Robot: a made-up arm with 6 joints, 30 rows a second.
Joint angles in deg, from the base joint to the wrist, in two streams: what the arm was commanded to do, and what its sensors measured. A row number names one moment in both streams.
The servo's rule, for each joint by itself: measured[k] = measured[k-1] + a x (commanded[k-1-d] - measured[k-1]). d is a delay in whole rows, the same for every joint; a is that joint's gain. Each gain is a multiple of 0.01, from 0.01 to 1. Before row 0 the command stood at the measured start. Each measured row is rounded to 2 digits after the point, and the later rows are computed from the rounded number. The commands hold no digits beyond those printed.
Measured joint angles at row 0:
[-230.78, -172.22, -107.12, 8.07, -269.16, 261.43]
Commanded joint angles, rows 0 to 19:
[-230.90, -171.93, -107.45, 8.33, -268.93, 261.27]
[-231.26, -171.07, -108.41, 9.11, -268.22, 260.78]
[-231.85, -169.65, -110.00, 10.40, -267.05, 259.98]
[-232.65, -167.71, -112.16, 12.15, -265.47, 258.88]
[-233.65, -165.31, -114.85, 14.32, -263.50, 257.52]
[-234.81, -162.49, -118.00, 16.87, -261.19, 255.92]
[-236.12, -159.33, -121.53, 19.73, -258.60, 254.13]
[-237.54, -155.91, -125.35, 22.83, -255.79, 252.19]
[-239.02, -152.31, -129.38, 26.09, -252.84, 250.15]
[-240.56, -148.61, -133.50, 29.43, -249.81, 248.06]
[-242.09, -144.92, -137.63, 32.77, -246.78, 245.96]
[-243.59, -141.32, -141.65, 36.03, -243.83, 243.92]
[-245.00, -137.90, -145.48, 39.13, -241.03, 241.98]
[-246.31, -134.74, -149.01, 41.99, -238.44, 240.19]
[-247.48, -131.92, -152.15, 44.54, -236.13, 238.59]
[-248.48, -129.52, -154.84, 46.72, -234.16, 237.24]
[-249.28, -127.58, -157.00, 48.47, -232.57, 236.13]
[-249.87, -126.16, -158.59, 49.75, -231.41, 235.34]
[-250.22, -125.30, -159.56, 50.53, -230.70, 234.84]
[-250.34, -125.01, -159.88, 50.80, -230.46, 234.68]
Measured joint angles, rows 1 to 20:
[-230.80, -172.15, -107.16, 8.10, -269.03, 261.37]
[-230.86, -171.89, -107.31, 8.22, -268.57, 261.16]
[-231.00, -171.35, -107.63, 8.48, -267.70, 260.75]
[-231.23, -170.48, -108.17, 8.92, -266.43, 260.10]
[-231.57, -169.24, -108.97, 9.57, -264.76, 259.20]
[-232.02, -167.62, -110.05, 10.45, -262.73, 258.05]
[-232.59, -165.63, -111.43, 11.56, -260.38, 256.68]
[-233.28, -163.30, -113.10, 12.91, -257.76, 255.11]
[-234.08, -160.66, -115.05, 14.49, -254.96, 253.37]
[-234.99, -157.77, -117.26, 16.28, -252.02, 251.51]
[-235.98, -154.69, -119.70, 18.26, -249.03, 249.57]
[-237.05, -151.48, -122.33, 20.39, -246.07, 247.59]
[-238.16, -148.22, -125.11, 22.64, -243.20, 245.63]
[-239.30, -144.98, -127.98, 24.96, -240.49, 243.73]
[-240.45, -141.85, -130.88, 27.31, -238.00, 241.93]
[-241.57, -138.89, -133.76, 29.64, -235.81, 240.29]
[-242.65, -136.18, -136.55, 31.90, -233.96, 238.83]
[-243.66, -133.78, -139.19, 34.04, -232.51, 237.61]
[-244.58, -131.74, -141.63, 36.02, -231.48, 236.64]
[-245.39, -130.12, -143.82, 37.79, -230.90, 235.95]
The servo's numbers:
d 0
a 0.14 0.24 0.12 0.12 0.57 0.35

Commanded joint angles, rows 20 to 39:
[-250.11, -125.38, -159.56, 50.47, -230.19, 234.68]
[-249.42, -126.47, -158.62, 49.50, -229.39, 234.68]
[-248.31, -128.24, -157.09, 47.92, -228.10, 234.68]
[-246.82, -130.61, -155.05, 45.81, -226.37, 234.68]
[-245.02, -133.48, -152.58, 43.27, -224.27, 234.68]
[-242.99, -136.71, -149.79, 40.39, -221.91, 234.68]
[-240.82, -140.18, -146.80, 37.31, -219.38, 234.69]
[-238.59, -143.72, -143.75, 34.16, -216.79, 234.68]
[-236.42, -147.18, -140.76, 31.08, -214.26, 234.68]
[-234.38, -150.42, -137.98, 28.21, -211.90, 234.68]
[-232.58, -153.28, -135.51, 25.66, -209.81, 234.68]
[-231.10, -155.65, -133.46, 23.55, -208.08, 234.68]
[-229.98, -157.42, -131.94, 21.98, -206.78, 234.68]
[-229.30, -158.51, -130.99, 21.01, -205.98, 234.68]
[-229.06, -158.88, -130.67, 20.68, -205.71, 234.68]
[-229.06, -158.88, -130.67, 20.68, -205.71, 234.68]
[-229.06, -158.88, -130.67, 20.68, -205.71, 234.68]
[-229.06, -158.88, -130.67, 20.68, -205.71, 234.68]
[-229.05, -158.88, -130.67, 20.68, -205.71, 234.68]
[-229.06, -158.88, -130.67, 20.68, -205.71, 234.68]
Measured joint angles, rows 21 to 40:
[-246.05, -128.98, -145.71, 39.31, -230.50, 235.51]
[-246.52, -128.38, -147.26, 40.53, -229.87, 235.22]
[-246.77, -128.35, -148.44, 41.42, -228.86, 235.03]
[-246.78, -128.89, -149.23, 41.95, -227.44, 234.91]
[-246.53, -129.99, -149.63, 42.11, -225.63, 234.83]
[-246.03, -131.60, -149.65, 41.90, -223.51, 234.78]
[-245.30, -133.66, -149.31, 41.35, -221.16, 234.75]
[-244.36, -136.07, -148.64, 40.49, -218.67, 234.73]
[-243.25, -138.74, -147.69, 39.36, -216.16, 234.71]
[-242.01, -141.54, -146.52, 38.02, -213.73, 234.70]
[-240.69, -144.36, -145.20, 36.54, -211.50, 234.69]
[-239.35, -147.07, -143.79, 34.98, -209.55, 234.69]
[-238.04, -149.55, -142.37, 33.42, -207.97, 234.69]
[-236.82, -151.70, -141.00, 31.93, -206.84, 234.69]
[-235.73, -153.42, -139.76, 30.58, -206.20, 234.69]
[-234.80, -154.73, -138.67, 29.39, -205.92, 234.69]
[-234.00, -155.73, -137.71, 28.34, -205.80, 234.69]
[-233.31, -156.49, -136.87, 27.42, -205.75, 234.69]
[-232.71, -157.06, -136.13, 26.61, -205.73, 234.69]
[-232.20, -157.50, -135.47, 25.90, -205.72, 234.69]

